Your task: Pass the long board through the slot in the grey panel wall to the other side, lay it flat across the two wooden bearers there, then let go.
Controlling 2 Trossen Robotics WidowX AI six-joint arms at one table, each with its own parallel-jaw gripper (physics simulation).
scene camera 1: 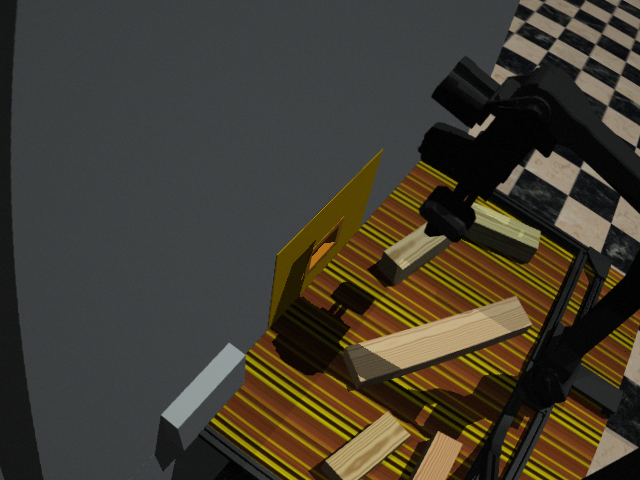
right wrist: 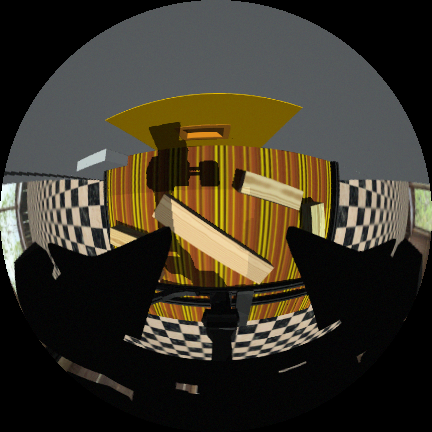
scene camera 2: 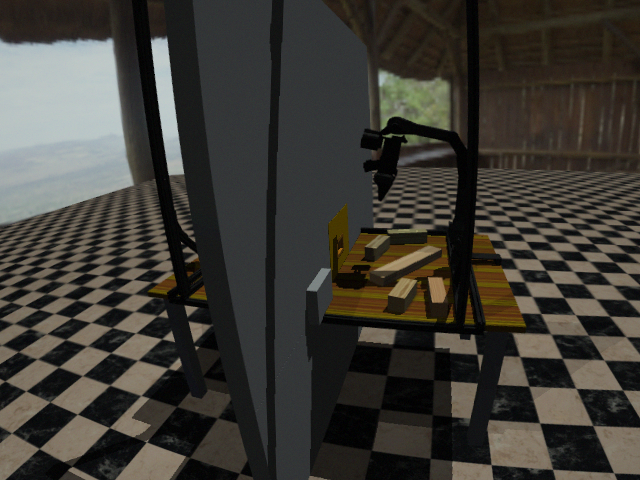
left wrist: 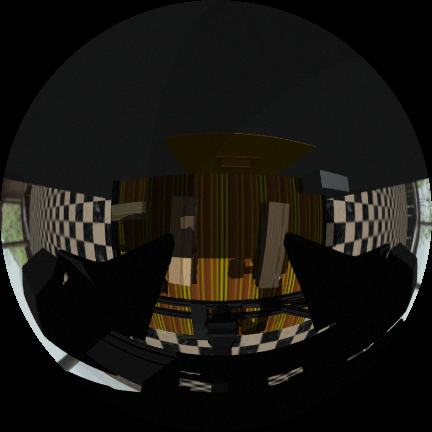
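Seen in the pictures: left gripper, fingertip midpoint: (left wrist: 230,239); right gripper, fingertip midpoint: (right wrist: 230,232) (scene camera 2: 381,198); left arm's base, origin of the base link: (left wrist: 220,312); right arm's base, origin of the base link: (scene camera 1: 537,391) (right wrist: 220,299).
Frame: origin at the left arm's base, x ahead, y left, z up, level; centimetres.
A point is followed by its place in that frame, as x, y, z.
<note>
The long pale board (scene camera 1: 439,338) {71.8, -2.6, 1.3} (scene camera 2: 405,266) {71.9, -7.3, 1.3} (right wrist: 215,245) {72.7, -1.4, 1.3} lies slantwise on the striped table, apart from the grey panel wall (scene camera 1: 155,180) {48.2, -36.2, 48.2} (scene camera 2: 320,129) {48.3, -18.8, 48.1} (right wrist: 215,50) {48.3, -0.9, 25.5}. The wall's yellow panel (scene camera 1: 356,196) {48.3, 4.4, 12.3} (right wrist: 260,115) {48.4, 5.5, 14.0} has an orange-edged slot. My right gripper (scene camera 1: 447,214) {63.0, 0.0, 23.2} (scene camera 2: 381,196) {63.0, 0.0, 23.2} (right wrist: 230,232) {63.0, 0.0, 23.2} is open and empty, pointing down above the table. My left gripper (left wrist: 230,239) {28.4, 0.0, 27.6} is open and empty on the other side, above two parallel wooden pieces, one at the picture's left (left wrist: 182,272) {15.1, 10.7, 1.9} and one at its right (left wrist: 274,245) {22.5, -14.4, 1.9}, apparently the bearers. Both run away from the wall.
Near the board lie a short block (scene camera 1: 418,253) {60.6, 8.8, 3.1} (scene camera 2: 377,246) {60.4, 6.2, 3.0} (right wrist: 270,189) {59.5, 10.6, 3.1}, a paler block (scene camera 1: 504,232) {71.7, 25.0, 2.8} (right wrist: 315,217) {65.8, 24.7, 2.8} and two more blocks (scene camera 1: 367,446) {72.2, -25.8, 2.8} (scene camera 1: 439,457) {82.0, -20.9, 2.5}. Another block (left wrist: 128,210) {32.2, 27.1, 2.8} lies at the left wrist view's left. A grey box (scene camera 1: 204,384) {49.8, -34.2, 8.1} (scene camera 2: 319,294) {51.3, -39.6, 6.1} juts from the wall.
</note>
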